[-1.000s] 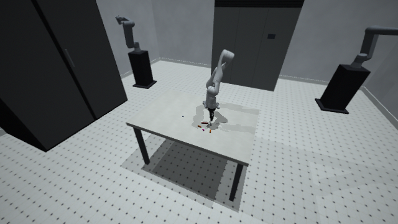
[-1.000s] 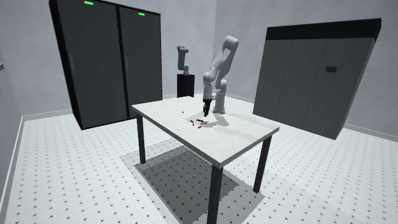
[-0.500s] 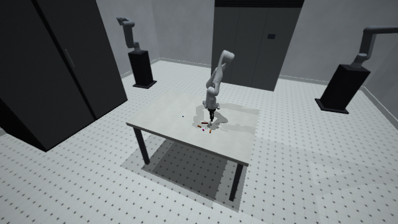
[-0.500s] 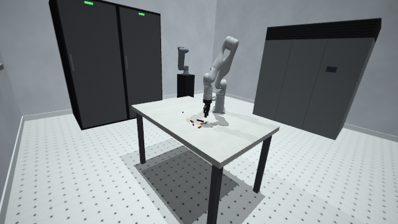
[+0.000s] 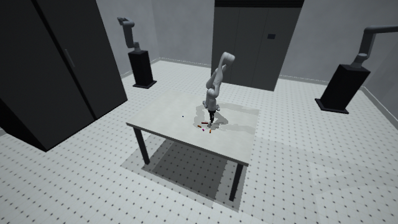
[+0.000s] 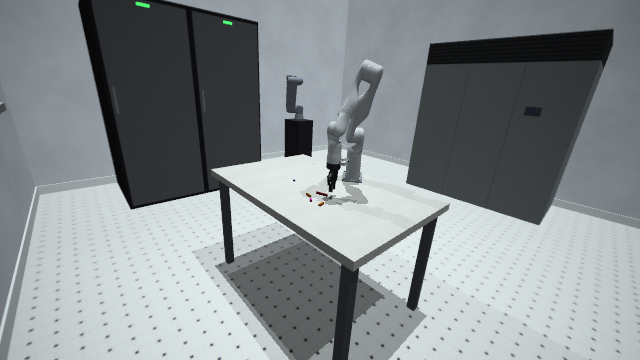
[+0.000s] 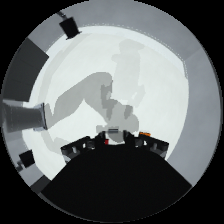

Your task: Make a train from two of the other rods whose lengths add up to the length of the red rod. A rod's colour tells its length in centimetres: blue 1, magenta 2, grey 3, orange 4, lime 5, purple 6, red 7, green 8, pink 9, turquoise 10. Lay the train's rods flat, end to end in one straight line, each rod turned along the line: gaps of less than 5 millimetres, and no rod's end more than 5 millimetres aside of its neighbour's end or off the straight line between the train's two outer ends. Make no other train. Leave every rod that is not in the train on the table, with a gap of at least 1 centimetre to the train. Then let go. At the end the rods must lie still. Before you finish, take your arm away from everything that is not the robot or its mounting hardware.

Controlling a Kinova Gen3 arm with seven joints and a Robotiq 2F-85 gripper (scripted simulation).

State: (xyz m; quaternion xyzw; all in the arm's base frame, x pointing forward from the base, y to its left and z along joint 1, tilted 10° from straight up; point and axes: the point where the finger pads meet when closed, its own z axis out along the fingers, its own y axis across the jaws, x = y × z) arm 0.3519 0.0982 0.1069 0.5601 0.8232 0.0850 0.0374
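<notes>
Now: the grey rod 6 cm below my hand. Round my hand: magenta rod (10 cm ahead, 6 cm to the right, 6 cm below); then red rod (7 cm to the right, 6 cm below); then tiny blue rod (33 cm to the right, 6 cm below, 4 cm behind).
</notes>
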